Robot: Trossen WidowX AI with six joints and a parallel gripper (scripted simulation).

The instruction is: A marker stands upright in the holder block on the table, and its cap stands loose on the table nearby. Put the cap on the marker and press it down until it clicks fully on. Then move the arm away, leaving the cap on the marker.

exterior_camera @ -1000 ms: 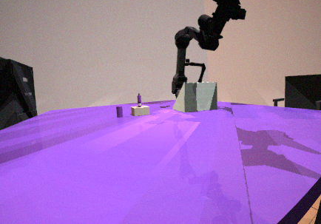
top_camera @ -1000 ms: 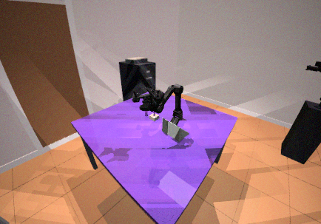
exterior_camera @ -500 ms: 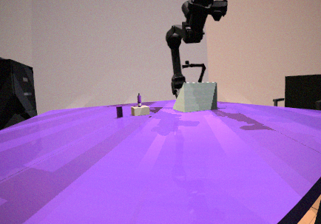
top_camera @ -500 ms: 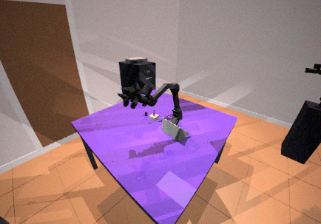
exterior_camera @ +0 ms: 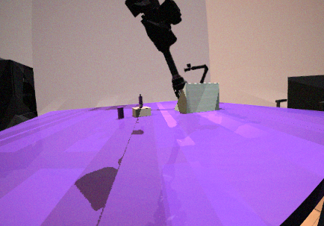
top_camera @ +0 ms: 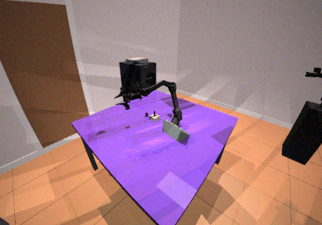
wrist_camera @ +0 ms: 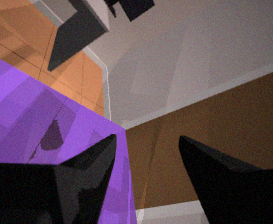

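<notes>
Now: gripper tip 30 mm short of the purple cap, 350 mm to the left of it and 280 mm above it. From my gripper tip the other things lie so: tan holder block: 70 mm behind, 370 mm to the right, 290 mm below.
</notes>
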